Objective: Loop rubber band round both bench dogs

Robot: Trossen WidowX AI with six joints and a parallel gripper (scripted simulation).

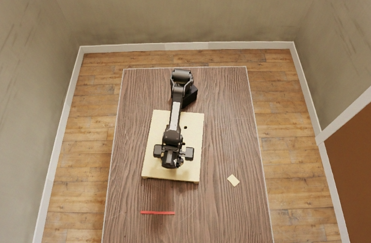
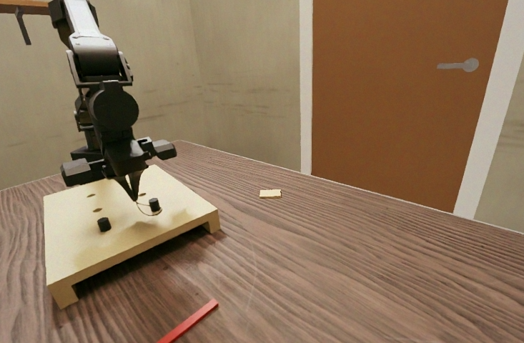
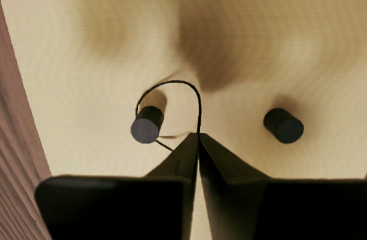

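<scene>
Right now the cream board is 100 mm behind my hand, 20 mm to the right of it and 90 mm below it. From my hand the other things lie so: tan block (30 mm ahead, 310 mm to the left, 120 mm below); red strip (260 mm ahead, 30 mm to the right, 120 mm below).
</scene>
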